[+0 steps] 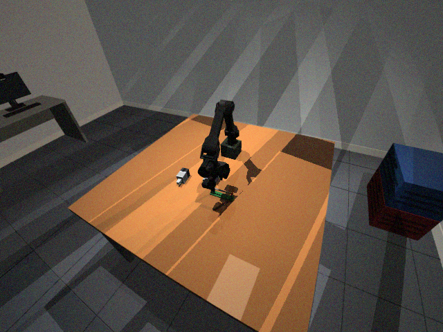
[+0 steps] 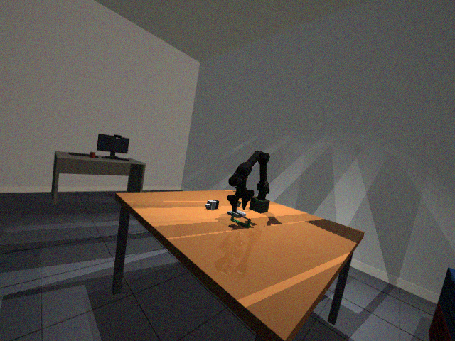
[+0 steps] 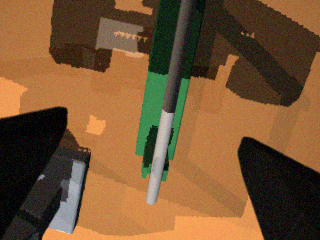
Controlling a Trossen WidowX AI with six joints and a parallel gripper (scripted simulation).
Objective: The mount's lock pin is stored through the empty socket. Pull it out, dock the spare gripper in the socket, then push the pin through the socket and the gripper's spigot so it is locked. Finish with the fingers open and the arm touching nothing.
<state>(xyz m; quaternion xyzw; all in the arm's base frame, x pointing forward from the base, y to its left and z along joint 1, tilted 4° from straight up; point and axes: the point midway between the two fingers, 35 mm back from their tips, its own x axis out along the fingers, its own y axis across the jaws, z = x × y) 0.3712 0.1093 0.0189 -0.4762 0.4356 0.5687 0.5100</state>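
Now: gripper tip 40 mm above the green mount and 20 mm to the right of it. From my gripper tip the other things lie so: spare gripper 250 mm to the right, 40 mm below, 10 mm ahead.
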